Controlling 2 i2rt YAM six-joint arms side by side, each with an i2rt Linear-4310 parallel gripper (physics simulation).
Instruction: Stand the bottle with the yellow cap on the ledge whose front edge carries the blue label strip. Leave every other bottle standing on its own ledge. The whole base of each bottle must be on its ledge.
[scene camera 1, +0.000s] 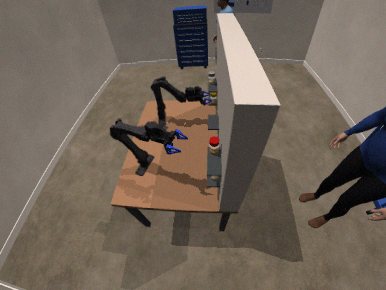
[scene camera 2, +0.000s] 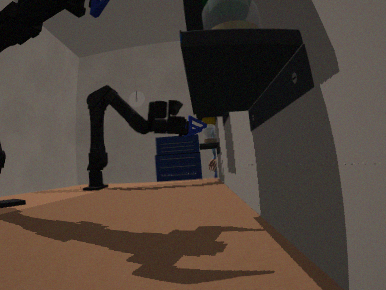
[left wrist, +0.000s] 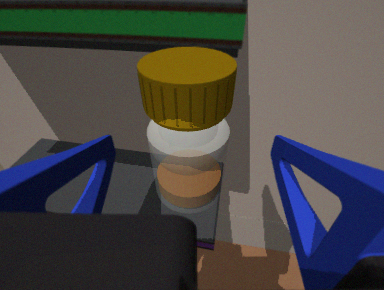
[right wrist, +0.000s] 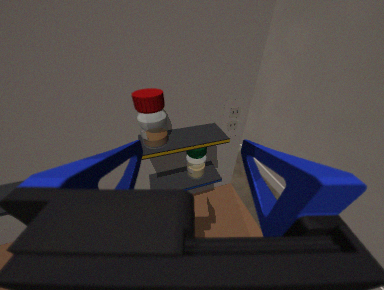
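Pixels of known places: left gripper, fingertip midpoint: (scene camera 1: 211, 97) (scene camera 2: 204, 127) (left wrist: 193, 144); right gripper, fingertip midpoint: (scene camera 1: 184, 144) (right wrist: 191, 145); left arm's base, origin of the base link: (scene camera 1: 162, 118) (scene camera 2: 96, 188); right arm's base, origin of the base link: (scene camera 1: 145, 164).
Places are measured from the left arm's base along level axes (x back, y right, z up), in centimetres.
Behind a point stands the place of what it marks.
The yellow-capped bottle (scene camera 1: 213, 98) {x -49.5, y 9.2, z 22.4 cm} (scene camera 2: 210, 131) {x -49.7, y 9.7, z 20.4 cm} (left wrist: 187, 95) {x -47.3, y 6.9, z 25.9 cm} stands upright near the right end of the purple-strip ledge (left wrist: 127, 182) {x -50.2, y 1.5, z 15.9 cm}, under the green-strip ledge (left wrist: 120, 22) {x -45.6, y 4.9, z 29.3 cm}. My left gripper (scene camera 1: 206, 97) {x -47.8, y 7.2, z 22.4 cm} (scene camera 2: 197, 126) {x -47.8, y 7.2, z 22.4 cm} (left wrist: 193, 144) {x -47.8, y 7.2, z 22.4 cm} is open, its fingers either side of the bottle in the left wrist view, with nothing gripped. The blue-strip ledge (right wrist: 167, 181) {x -36.2, y 73.0, z 15.9 cm} (scene camera 2: 240, 75) {x -35.2, y 82.5, z 14.7 cm} holds a green-capped bottle (right wrist: 196, 162) {x -33.2, y 80.6, z 22.4 cm} (scene camera 2: 231, 14) {x -34.5, y 84.4, z 19.7 cm}. My right gripper (scene camera 1: 177, 142) {x -20.0, y 72.0, z 39.8 cm} (right wrist: 191, 145) {x -20.0, y 72.0, z 39.8 cm} is open and empty, away from the ledges.
A red-capped bottle (scene camera 1: 214, 145) {x -36.1, y 74.8, z 39.0 cm} (right wrist: 151, 117) {x -34.3, y 71.6, z 36.8 cm} stands on the yellow-strip ledge (right wrist: 197, 135) {x -34.2, y 81.2, z 29.9 cm}, above the blue-strip one. Another ledge (scene camera 1: 213, 122) {x -43.0, y 40.0, z 22.9 cm} sits midway along the wall (scene camera 1: 252, 155) {x -44.4, y 100.5, z 62.2 cm}. A grey-capped bottle (scene camera 1: 211, 77) {x -50.0, y -2.0, z 36.9 cm} stands at the far end.
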